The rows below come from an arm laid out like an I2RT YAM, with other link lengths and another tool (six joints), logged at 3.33 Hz.
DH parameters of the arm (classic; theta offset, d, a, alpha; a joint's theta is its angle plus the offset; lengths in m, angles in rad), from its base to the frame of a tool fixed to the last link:
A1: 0 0.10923 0.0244 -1.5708
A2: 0 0 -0.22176 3.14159
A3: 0.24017 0 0.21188 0
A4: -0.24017 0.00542 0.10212 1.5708
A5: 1.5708 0.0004 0 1.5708
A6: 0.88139 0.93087 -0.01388 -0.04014
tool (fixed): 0 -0.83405 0 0
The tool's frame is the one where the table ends.
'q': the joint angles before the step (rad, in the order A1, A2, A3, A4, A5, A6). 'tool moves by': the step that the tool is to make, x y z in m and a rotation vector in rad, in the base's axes. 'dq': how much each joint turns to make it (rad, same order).
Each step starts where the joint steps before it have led.
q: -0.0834 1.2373 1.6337 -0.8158 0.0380 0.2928
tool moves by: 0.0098 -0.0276 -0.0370 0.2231 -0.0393 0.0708
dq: -0.1656 -0.0311 -0.2122 0.1963 -0.3071 0.1140
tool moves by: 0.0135 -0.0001 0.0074 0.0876 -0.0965 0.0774
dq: -0.0264 0.0200 -0.0365 0.1504 -0.1356 0.0703
